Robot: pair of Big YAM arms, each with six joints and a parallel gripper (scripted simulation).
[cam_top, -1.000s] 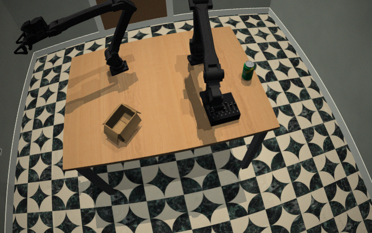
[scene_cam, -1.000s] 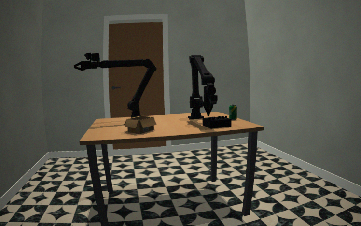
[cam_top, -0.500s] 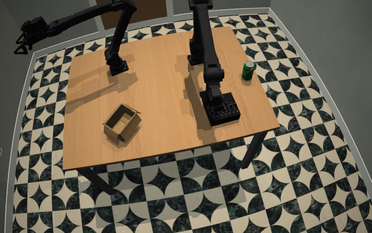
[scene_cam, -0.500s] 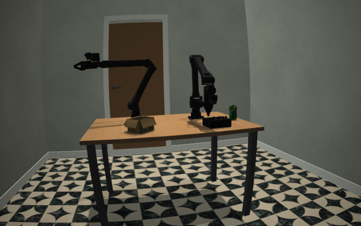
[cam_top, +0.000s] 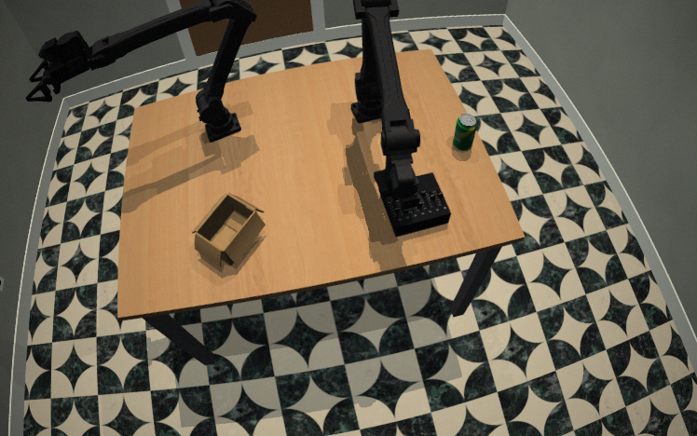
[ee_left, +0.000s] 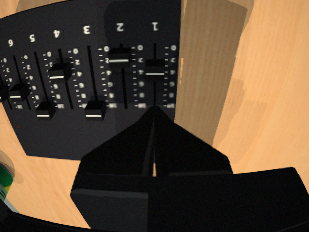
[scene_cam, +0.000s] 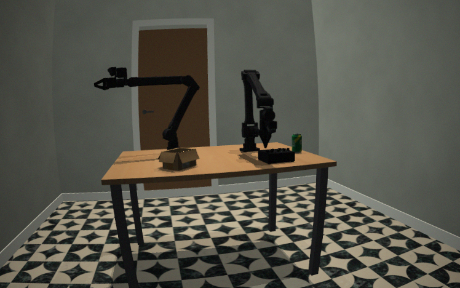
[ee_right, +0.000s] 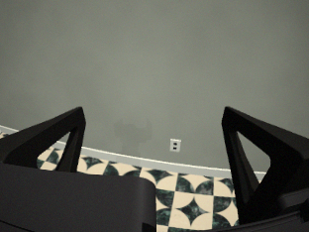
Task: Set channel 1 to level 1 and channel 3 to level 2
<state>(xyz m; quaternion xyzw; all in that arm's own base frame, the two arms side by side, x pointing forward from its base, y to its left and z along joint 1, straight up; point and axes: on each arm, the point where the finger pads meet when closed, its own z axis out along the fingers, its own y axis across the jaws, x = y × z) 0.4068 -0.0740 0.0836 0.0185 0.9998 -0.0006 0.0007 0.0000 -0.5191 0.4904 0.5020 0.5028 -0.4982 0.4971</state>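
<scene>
Now: left hand 30 mm short of the channel 1 fader knob and 20 mm above it. Round my left hand: channel 2 cap: 30 mm to the left, 30 mm ahead, 20 mm below; channel 3 knob: 40 mm to the left, 20 mm below, 10 mm behind; channel 4 fader cap: 70 mm to the left, 20 mm below, 10 mm ahead.
</scene>
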